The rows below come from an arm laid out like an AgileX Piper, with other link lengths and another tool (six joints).
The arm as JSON. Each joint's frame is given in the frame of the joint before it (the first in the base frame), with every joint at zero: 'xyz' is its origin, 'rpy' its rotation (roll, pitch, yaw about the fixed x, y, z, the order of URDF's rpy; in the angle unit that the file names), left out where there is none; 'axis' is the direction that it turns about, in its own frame. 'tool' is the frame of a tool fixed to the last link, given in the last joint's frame.
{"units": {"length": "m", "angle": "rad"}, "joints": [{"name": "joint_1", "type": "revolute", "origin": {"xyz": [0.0, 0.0, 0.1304], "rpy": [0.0, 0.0, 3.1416]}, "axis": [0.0, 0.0, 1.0]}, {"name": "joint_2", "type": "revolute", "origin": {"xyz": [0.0, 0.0, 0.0], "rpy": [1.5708, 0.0, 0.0]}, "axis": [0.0, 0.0, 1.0]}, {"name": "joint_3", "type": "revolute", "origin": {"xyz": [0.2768, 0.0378, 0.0], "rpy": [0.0, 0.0, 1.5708]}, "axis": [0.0, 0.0, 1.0]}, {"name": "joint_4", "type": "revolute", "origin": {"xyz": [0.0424, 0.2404, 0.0], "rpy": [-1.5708, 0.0, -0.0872]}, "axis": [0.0, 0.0, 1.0]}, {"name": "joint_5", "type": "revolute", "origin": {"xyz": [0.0, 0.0, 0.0], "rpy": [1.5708, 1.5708, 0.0]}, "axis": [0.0, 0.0, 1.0]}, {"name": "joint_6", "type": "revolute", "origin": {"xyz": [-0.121, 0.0, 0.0], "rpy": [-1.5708, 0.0, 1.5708]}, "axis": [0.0, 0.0, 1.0]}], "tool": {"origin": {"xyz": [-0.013, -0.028, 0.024], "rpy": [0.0, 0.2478, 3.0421]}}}
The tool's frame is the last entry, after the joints.
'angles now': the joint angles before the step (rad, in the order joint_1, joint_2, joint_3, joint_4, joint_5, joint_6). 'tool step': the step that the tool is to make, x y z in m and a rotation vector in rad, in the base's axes. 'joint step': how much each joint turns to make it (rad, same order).
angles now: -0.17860 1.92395 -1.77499 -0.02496 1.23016 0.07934
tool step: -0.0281 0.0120 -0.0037 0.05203 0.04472 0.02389
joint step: 0.00005 -0.08508 0.14184 0.05079 -0.00348 -0.02934
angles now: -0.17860 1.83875 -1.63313 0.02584 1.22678 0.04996
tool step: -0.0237 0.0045 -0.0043 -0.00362 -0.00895 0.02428
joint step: -0.00007 -0.09139 0.14631 0.00462 -0.06368 -0.02752
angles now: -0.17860 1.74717 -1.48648 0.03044 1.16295 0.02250
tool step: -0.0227 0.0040 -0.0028 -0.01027 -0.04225 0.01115
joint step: 0.00000 -0.10248 0.14852 0.00170 -0.08907 -0.01470
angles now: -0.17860 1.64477 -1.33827 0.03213 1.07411 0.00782
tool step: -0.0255 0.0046 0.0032 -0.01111 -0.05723 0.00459
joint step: -0.00015 -0.12125 0.13635 0.00226 -0.07320 -0.00799
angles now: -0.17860 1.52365 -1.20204 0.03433 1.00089 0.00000
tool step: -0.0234 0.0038 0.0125 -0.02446 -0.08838 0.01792
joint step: -0.00003 -0.13199 0.09843 0.00002 -0.05719 -0.02141
